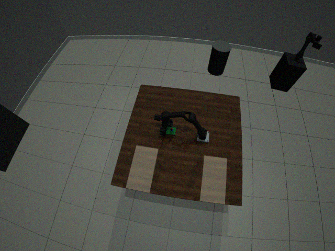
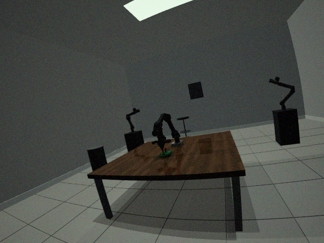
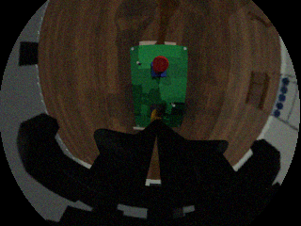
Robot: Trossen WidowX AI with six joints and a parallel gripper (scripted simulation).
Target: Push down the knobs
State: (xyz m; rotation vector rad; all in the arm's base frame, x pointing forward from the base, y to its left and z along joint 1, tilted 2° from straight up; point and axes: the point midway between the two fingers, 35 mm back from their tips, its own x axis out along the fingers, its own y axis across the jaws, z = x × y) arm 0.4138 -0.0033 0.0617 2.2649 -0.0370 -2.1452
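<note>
My gripper tip is now 1 cm above the yellow knob. From my gripper tip the other things lie so: red knob (7 cm behind, 1 cm to the right, 2 cm below).
</note>
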